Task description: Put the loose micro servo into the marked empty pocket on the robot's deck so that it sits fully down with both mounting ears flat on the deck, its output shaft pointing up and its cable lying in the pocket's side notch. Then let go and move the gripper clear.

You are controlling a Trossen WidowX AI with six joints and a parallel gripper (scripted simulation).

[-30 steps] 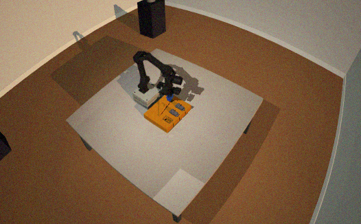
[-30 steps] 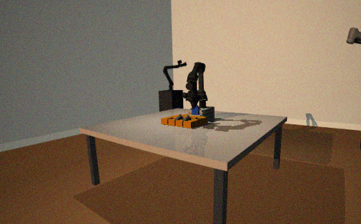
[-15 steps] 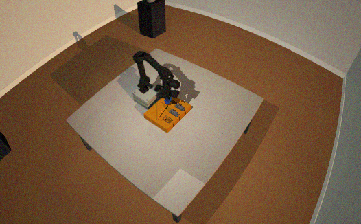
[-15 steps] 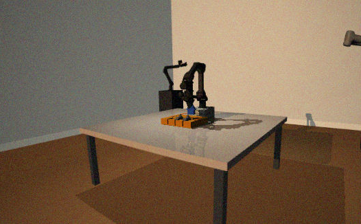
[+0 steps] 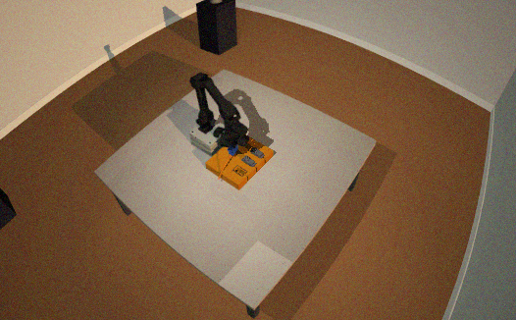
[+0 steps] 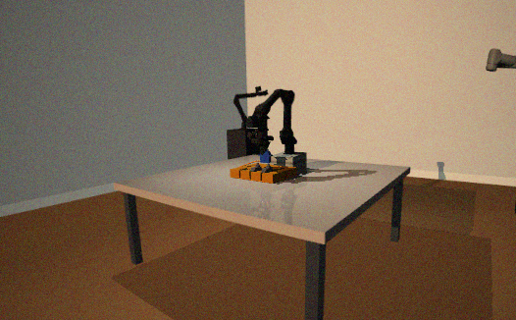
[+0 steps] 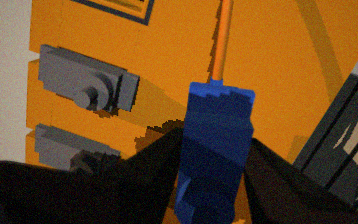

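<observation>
Right now the orange deck is 100 mm below my gripper tip, 20 mm to the left of it and 10 mm behind it.
</observation>
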